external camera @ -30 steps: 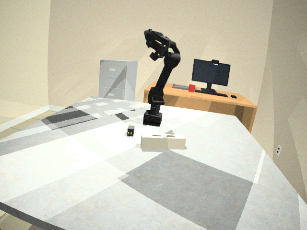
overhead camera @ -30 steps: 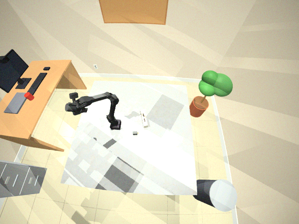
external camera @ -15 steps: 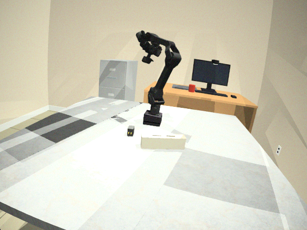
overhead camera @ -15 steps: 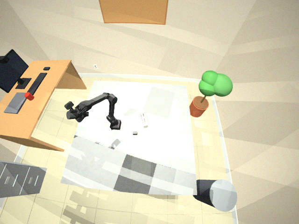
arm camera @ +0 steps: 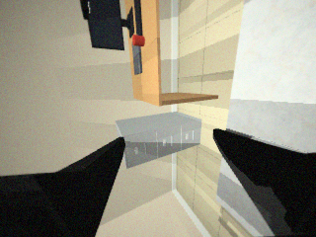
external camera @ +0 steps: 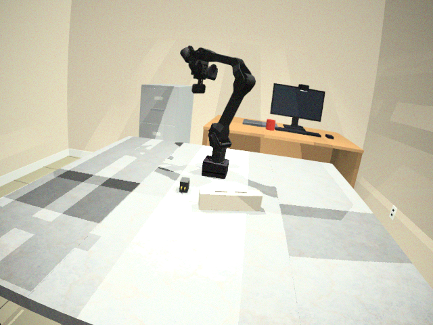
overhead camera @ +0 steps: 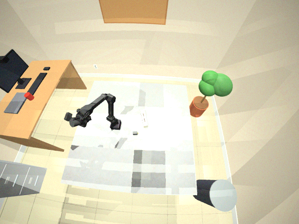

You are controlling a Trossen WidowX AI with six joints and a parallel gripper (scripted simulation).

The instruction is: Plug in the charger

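The two-prong charger lies 51 cm ahead of my gripper tip, 10 cm to the left of it and 36 cm below it.
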